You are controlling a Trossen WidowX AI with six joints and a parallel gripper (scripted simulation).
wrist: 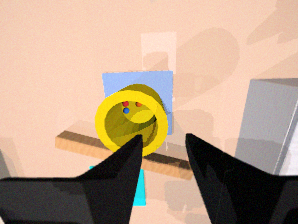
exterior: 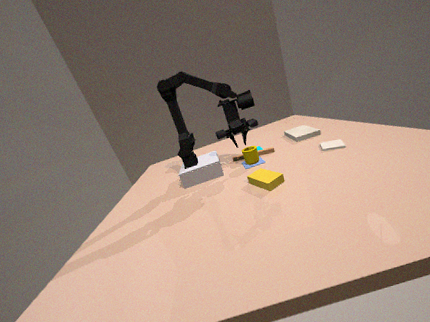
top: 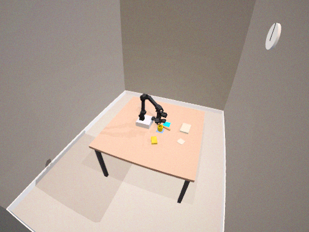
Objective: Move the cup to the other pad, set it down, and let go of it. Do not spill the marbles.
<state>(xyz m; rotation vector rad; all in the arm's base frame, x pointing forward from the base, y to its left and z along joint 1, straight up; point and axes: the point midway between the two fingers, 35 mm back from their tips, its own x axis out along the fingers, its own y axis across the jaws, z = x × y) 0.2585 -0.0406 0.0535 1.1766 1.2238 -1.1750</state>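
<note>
My gripper tip is 3 cm short of the yellow cup and 6 cm above it. Round my gripper tip: wooden bar (5 cm ahead, 8 cm to the left, 9 cm below); light blue pad (3 cm ahead, 10 cm below).
</note>
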